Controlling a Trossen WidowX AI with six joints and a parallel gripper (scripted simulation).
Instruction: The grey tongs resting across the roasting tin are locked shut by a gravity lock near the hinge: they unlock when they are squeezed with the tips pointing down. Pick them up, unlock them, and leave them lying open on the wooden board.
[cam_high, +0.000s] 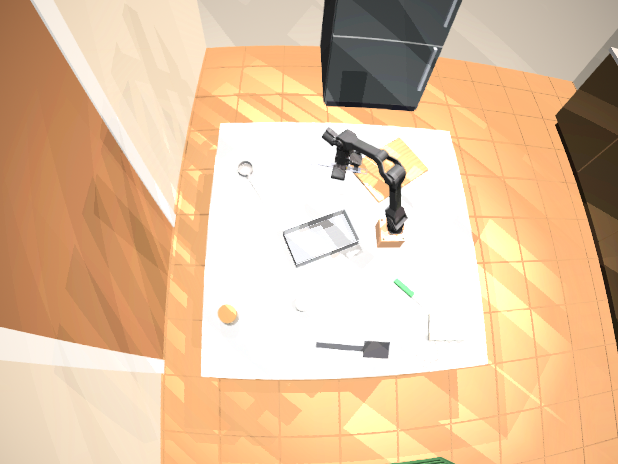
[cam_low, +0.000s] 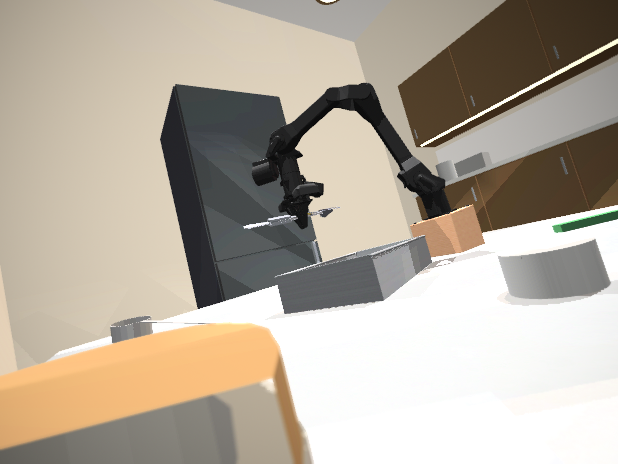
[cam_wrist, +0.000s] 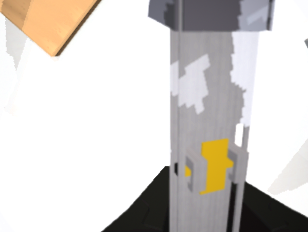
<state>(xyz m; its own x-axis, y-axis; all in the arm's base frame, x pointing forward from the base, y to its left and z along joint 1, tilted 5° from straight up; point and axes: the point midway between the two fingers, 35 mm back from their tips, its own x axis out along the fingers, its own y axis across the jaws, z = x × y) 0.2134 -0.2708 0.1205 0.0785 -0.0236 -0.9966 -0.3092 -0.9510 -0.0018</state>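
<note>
The wooden board lies 300 mm behind my gripper tip, 150 mm below it and 90 mm to the right of it. The rest, counted from my gripper tip: roasting tin: 260 mm to the left, 130 mm below, 110 mm ahead; green-handled tool: 570 mm to the left, 270 mm behind, 150 mm below; yellow lock piece: 40 mm above, 20 mm behind, 10 mm to the left.
</note>
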